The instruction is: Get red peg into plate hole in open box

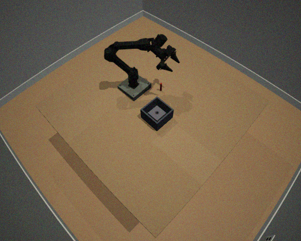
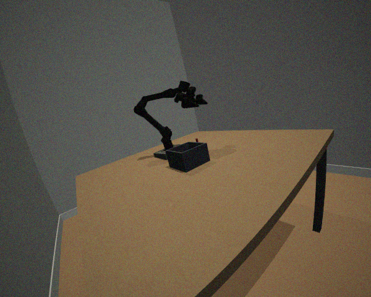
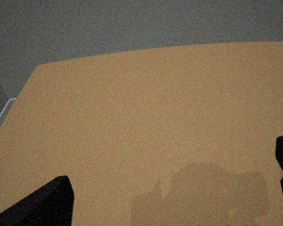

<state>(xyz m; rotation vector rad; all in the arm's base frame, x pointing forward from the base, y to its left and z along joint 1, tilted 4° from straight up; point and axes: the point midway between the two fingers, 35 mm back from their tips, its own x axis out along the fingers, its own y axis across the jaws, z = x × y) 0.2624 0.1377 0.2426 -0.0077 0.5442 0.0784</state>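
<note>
My gripper tip is 250 mm above the red peg, 100 mm past it and 30 mm to the left of it. From my gripper tip the other things lie so: dark box 260 mm below, 240 mm to the right, 30 mm ahead; grey plate 240 mm to the right, 240 mm below, 30 mm ahead.
</note>
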